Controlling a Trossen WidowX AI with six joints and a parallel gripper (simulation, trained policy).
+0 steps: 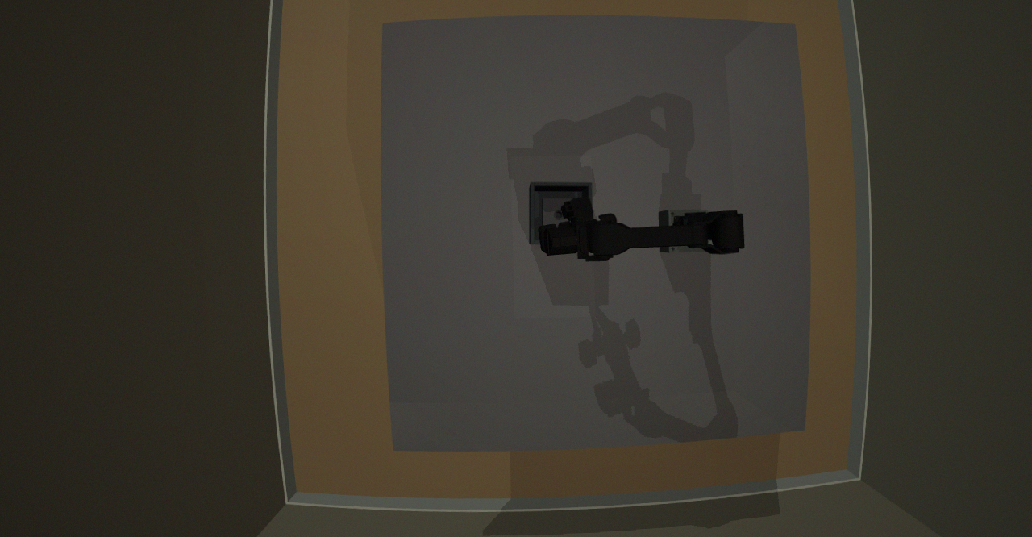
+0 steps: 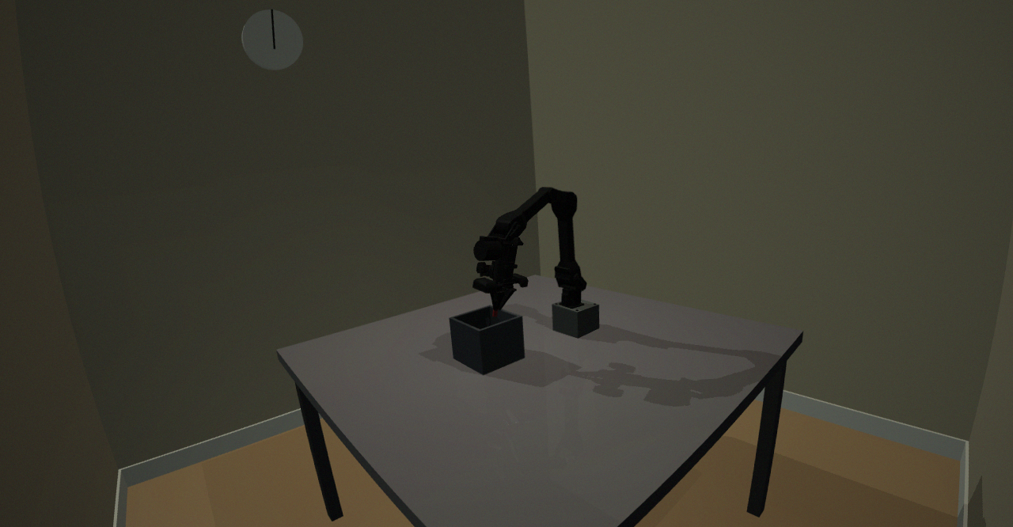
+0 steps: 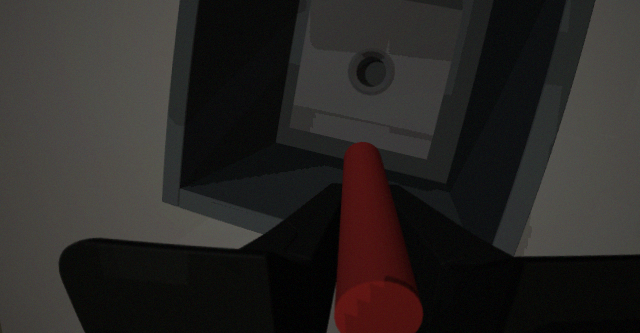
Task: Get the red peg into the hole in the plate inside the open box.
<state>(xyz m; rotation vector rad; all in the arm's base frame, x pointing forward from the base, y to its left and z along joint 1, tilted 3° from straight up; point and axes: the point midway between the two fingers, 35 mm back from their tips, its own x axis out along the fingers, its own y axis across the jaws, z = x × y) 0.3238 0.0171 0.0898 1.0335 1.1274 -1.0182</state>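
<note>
My gripper tip is now 2 cm short of the light plate, 4 cm to the left of it and 12 cm above it. Round my gripper tip: red peg (2 cm above).
</note>
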